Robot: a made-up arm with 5 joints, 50 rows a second.
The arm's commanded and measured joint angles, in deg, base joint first. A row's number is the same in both.
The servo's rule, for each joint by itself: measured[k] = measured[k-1] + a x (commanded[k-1-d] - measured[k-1]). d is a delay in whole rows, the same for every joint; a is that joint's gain. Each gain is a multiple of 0.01, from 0.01 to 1. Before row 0 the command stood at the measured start. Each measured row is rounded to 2 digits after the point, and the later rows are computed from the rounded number. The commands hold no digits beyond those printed.
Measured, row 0:
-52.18 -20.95 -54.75 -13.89 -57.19
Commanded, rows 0 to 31:
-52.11 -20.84 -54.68 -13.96 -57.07
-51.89 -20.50 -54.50 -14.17 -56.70
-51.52 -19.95 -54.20 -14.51 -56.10
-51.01 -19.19 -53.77 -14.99 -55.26
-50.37 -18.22 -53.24 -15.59 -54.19
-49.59 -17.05 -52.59 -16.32 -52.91
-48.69 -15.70 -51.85 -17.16 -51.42
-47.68 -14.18 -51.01 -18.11 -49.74
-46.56 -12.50 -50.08 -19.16 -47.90
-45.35 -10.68 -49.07 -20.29 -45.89
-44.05 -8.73 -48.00 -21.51 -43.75
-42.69 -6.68 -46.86 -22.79 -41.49
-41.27 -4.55 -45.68 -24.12 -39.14
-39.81 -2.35 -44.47 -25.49 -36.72
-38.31 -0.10 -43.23 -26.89 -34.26
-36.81 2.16 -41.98 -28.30 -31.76
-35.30 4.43 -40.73 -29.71 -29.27
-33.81 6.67 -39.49 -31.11 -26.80
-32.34 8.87 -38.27 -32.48 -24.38
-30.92 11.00 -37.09 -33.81 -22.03
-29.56 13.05 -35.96 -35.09 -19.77
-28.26 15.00 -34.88 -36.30 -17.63
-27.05 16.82 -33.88 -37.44 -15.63
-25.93 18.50 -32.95 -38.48 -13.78
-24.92 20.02 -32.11 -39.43 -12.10
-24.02 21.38 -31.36 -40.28 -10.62
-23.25 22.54 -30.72 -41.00 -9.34
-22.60 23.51 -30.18 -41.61 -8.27
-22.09 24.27 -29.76 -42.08 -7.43
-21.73 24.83 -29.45 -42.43 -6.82
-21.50 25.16 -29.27 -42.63 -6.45
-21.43 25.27 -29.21 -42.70 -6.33
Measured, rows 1 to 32:
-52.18 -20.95 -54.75 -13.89 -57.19
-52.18 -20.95 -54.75 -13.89 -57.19
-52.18 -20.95 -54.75 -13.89 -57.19
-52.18 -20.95 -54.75 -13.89 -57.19
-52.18 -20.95 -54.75 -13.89 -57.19
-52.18 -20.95 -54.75 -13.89 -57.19
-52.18 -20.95 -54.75 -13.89 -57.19
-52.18 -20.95 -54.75 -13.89 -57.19
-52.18 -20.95 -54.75 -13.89 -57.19
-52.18 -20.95 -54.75 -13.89 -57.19
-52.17 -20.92 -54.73 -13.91 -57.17
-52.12 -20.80 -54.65 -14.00 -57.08
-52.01 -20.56 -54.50 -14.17 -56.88
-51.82 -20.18 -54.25 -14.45 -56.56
-51.54 -19.63 -53.91 -14.84 -56.09
-51.17 -18.91 -53.46 -15.34 -55.45
-50.70 -18.01 -52.91 -15.96 -54.64
-50.13 -16.94 -52.26 -16.69 -53.66
-49.45 -15.70 -51.52 -17.53 -52.51
-48.67 -14.29 -50.69 -18.47 -51.19
-47.79 -12.73 -49.78 -19.50 -49.70
-46.82 -11.04 -48.79 -20.62 -48.06
-45.77 -9.22 -47.73 -21.81 -46.28
-44.64 -7.30 -46.62 -23.06 -44.37
-43.44 -5.28 -45.47 -24.36 -42.35
-42.18 -3.20 -44.28 -25.70 -40.23
-40.87 -1.06 -43.07 -27.06 -38.04
-39.53 1.10 -41.85 -28.44 -35.79
-38.16 3.28 -40.63 -29.81 -33.51
-36.78 5.44 -39.43 -31.17 -31.21
-35.41 7.57 -38.25 -32.50 -28.92
-34.05 9.65 -37.10 -33.79 -26.66
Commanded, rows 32 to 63:
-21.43 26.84 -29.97 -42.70 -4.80
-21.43 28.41 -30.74 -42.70 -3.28
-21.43 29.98 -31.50 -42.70 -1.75
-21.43 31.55 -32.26 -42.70 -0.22
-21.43 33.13 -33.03 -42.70 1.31
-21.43 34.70 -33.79 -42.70 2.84
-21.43 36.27 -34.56 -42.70 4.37
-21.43 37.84 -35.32 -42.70 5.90
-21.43 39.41 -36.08 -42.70 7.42
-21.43 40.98 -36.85 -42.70 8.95
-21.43 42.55 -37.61 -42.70 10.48
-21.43 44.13 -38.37 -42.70 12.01
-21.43 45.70 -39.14 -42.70 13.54
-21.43 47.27 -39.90 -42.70 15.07
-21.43 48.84 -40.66 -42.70 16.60
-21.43 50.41 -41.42 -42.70 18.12
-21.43 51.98 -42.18 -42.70 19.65
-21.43 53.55 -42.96 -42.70 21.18
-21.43 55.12 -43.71 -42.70 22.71
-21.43 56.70 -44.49 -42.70 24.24
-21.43 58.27 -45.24 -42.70 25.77
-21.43 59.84 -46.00 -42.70 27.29
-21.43 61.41 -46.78 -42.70 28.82
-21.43 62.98 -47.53 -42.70 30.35
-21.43 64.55 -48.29 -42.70 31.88
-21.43 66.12 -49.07 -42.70 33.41
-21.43 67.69 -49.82 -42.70 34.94
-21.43 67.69 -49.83 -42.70 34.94
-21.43 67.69 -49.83 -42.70 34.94
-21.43 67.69 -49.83 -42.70 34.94
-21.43 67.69 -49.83 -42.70 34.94
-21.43 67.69 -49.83 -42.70 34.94
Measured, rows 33 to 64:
-32.72 11.66 -36.01 -35.03 -24.45
-31.43 13.58 -34.97 -36.20 -22.32
-30.19 15.38 -34.00 -37.30 -20.28
-29.02 17.06 -33.10 -38.31 -18.35
-27.92 18.59 -32.29 -39.22 -16.55
-26.91 19.97 -31.57 -40.03 -14.89
-25.99 21.17 -30.95 -40.73 -13.40
-25.18 22.19 -30.44 -41.31 -12.08
-24.48 23.02 -30.04 -41.76 -10.95
-23.90 23.65 -29.76 -42.08 -10.03
-23.43 24.54 -29.83 -42.29 -8.98
-23.05 25.62 -30.14 -42.43 -7.84
-22.74 26.84 -30.60 -42.52 -6.62
-22.49 28.16 -31.16 -42.58 -5.34
-22.29 29.55 -31.80 -42.62 -4.01
-22.13 30.99 -32.48 -42.65 -2.64
-22.00 32.47 -33.19 -42.67 -1.24
-21.89 33.97 -33.91 -42.68 0.19
-21.80 35.49 -34.65 -42.69 1.64
-21.73 37.03 -35.40 -42.69 3.10
-21.67 38.58 -36.15 -42.69 4.58
-21.62 40.13 -36.90 -42.69 6.07
-21.58 41.69 -37.66 -42.69 7.56
-21.55 43.25 -38.42 -42.69 9.06
-21.53 44.82 -39.18 -42.69 10.57
-21.51 46.39 -39.94 -42.69 12.08
-21.49 47.96 -40.70 -42.69 13.59
-21.48 49.53 -41.47 -42.69 15.11
-21.47 51.10 -42.23 -42.69 16.63
-21.46 52.67 -43.00 -42.69 18.15
-21.45 54.24 -43.76 -42.69 19.67
-21.45 55.81 -44.52 -42.69 21.19

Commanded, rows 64 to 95:
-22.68 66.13 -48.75 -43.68 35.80
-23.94 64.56 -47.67 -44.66 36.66
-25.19 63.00 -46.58 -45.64 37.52
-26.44 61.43 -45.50 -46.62 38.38
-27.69 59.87 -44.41 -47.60 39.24
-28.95 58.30 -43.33 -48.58 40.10
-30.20 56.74 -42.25 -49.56 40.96
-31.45 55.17 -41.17 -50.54 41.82
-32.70 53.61 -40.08 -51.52 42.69
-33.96 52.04 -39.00 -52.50 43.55
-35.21 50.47 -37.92 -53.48 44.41
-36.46 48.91 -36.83 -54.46 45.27
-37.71 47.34 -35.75 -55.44 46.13
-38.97 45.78 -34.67 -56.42 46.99
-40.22 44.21 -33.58 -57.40 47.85
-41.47 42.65 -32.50 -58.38 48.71
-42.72 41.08 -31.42 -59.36 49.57
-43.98 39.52 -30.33 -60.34 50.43
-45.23 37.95 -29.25 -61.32 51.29
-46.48 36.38 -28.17 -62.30 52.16
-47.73 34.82 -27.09 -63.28 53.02
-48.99 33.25 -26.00 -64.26 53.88
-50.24 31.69 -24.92 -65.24 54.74
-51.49 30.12 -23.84 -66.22 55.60
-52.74 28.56 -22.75 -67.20 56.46
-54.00 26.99 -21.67 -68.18 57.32
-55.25 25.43 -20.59 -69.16 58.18
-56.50 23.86 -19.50 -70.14 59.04
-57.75 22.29 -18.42 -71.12 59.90
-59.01 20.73 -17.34 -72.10 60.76
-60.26 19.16 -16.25 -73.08 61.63
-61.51 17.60 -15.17 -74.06 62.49
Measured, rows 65 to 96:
-21.45 57.38 -45.29 -42.69 22.72
-21.45 58.95 -46.05 -42.69 24.25
-21.45 60.52 -46.81 -42.69 25.78
-21.45 62.09 -47.58 -42.69 27.31
-21.45 63.66 -48.34 -42.69 28.84
-21.45 64.79 -48.85 -42.69 30.06
-21.45 65.60 -49.18 -42.69 31.04
-21.45 66.19 -49.40 -42.69 31.82
-21.45 66.61 -49.55 -42.69 32.44
-21.45 66.91 -49.65 -42.69 32.94
-21.68 66.69 -49.34 -43.03 33.51
-22.11 66.09 -48.77 -43.58 34.14
-22.70 65.22 -48.03 -44.28 34.82
-23.41 64.16 -47.17 -45.08 35.53
-24.22 62.96 -46.23 -45.94 36.27
-25.12 61.66 -45.24 -46.84 37.04
-26.09 60.28 -44.22 -47.76 37.82
-27.11 58.85 -43.18 -48.71 38.62
-28.17 57.38 -42.13 -49.67 39.43
-29.27 55.88 -41.07 -50.63 40.25
-30.40 54.37 -40.00 -51.60 41.08
-31.55 52.84 -38.92 -52.57 41.92
-32.72 51.30 -37.84 -53.55 42.76
-33.91 49.75 -36.76 -54.53 43.61
-35.11 48.20 -35.68 -55.51 44.46
-36.32 46.65 -34.60 -56.49 45.31
-37.54 45.09 -33.52 -57.47 46.16
-38.76 43.53 -32.44 -58.45 47.01
-39.99 41.97 -31.36 -59.43 47.87
-41.22 40.40 -30.28 -60.41 48.73
-42.46 38.84 -29.20 -61.39 49.59
-43.70 37.27 -28.11 -62.37 50.45

